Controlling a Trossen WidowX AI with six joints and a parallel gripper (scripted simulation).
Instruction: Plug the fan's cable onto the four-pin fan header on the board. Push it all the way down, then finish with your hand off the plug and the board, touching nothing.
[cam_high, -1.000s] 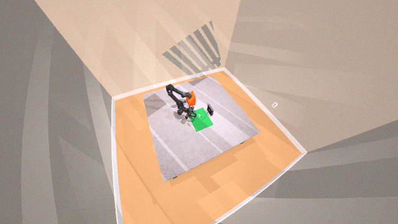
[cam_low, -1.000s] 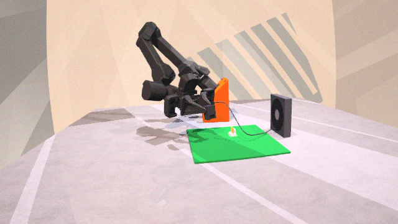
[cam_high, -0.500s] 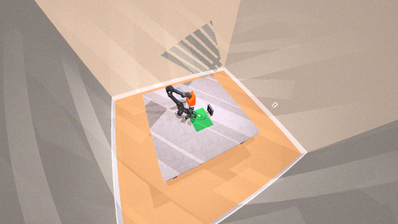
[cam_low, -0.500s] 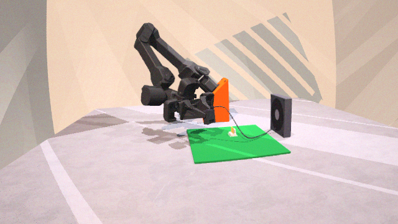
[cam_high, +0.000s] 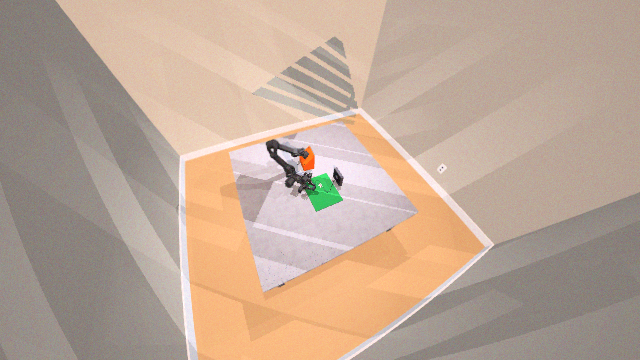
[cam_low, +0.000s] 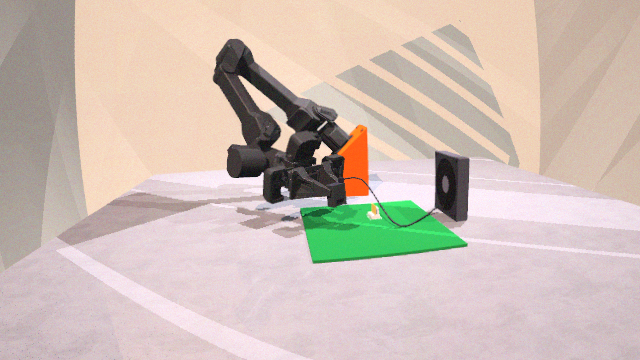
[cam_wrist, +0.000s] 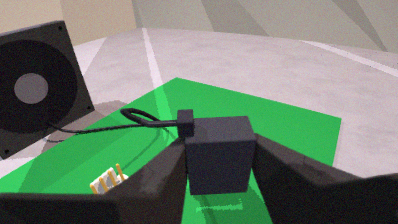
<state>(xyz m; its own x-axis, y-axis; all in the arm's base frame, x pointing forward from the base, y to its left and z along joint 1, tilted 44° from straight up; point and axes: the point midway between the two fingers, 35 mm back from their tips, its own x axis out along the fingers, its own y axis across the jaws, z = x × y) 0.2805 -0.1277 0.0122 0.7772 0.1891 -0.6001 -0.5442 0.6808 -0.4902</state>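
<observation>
Now: the green board 8 cm below my gripper tip, 6 cm to the left of it and 2 cm ahead of it. Also, from my gripper tip: dark fan plug: 1 cm below; white four-pin header: 8 cm to the left, 7 cm below, 3 cm behind; black fan: 23 cm to the left, 1 cm below, 1 cm behind.
</observation>
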